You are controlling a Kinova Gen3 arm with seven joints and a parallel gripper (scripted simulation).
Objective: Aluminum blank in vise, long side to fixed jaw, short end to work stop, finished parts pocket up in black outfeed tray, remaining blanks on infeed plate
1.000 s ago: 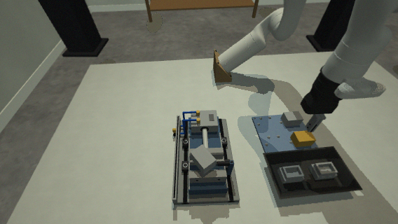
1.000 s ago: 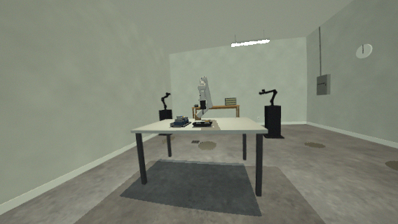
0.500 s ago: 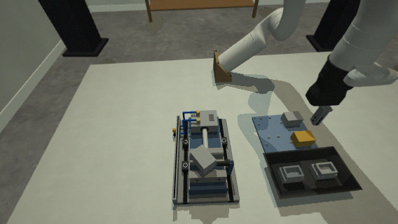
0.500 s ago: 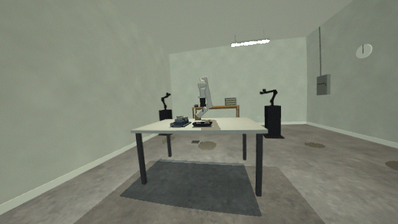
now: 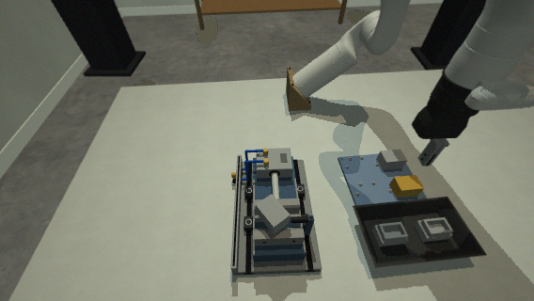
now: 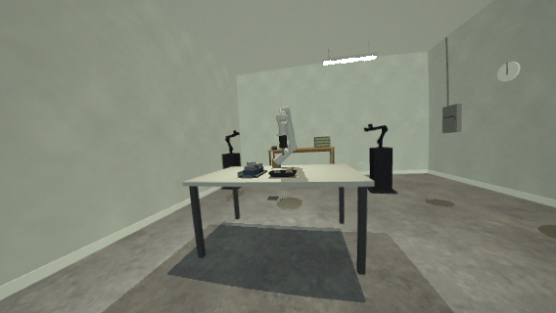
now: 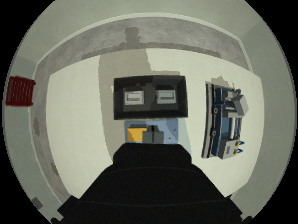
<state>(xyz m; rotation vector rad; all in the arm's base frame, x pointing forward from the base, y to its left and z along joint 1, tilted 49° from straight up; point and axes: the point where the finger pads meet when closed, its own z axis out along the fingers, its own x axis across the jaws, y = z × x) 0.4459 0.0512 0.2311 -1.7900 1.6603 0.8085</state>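
My hand is 80 mm short of the gray aluminum blank, 310 mm to the left of it and 80 mm above it. The rest, counted from my hand: yellow brass blank 40 mm behind, 40 mm to the left, 170 mm below.
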